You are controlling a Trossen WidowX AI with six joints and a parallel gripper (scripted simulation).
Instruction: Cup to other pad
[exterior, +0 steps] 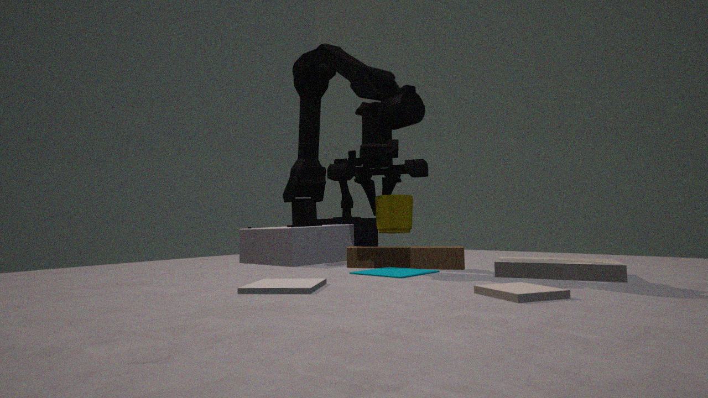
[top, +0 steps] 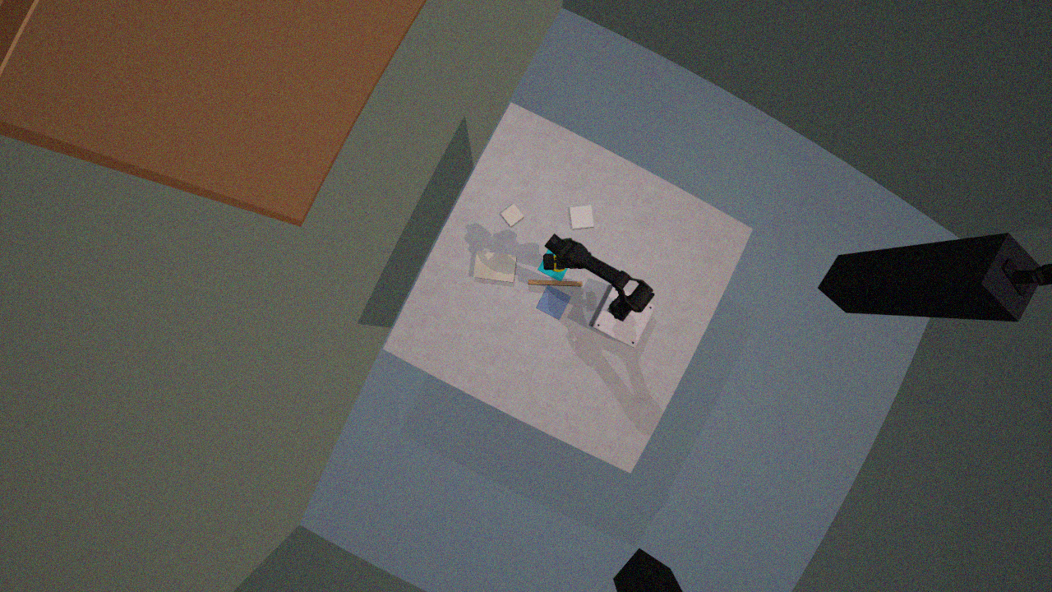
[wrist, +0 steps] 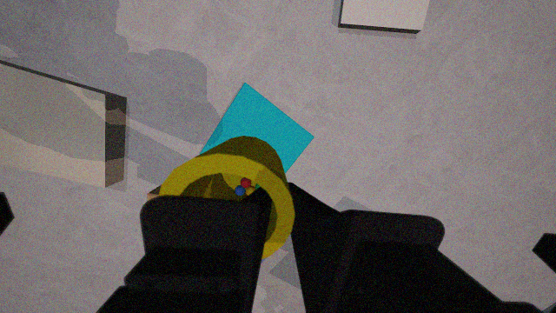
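The cyan pad lies 110 mm below my gripper tip, 30 mm ahead of it and 10 mm to the left of it. The rest, counted from my gripper tip: white tile: 230 mm to the right, 100 mm below, 60 mm ahead; then yellow cup: 20 mm to the left, 20 mm ahead; then wooden bar: 90 mm below, 80 mm to the left, 20 mm behind.
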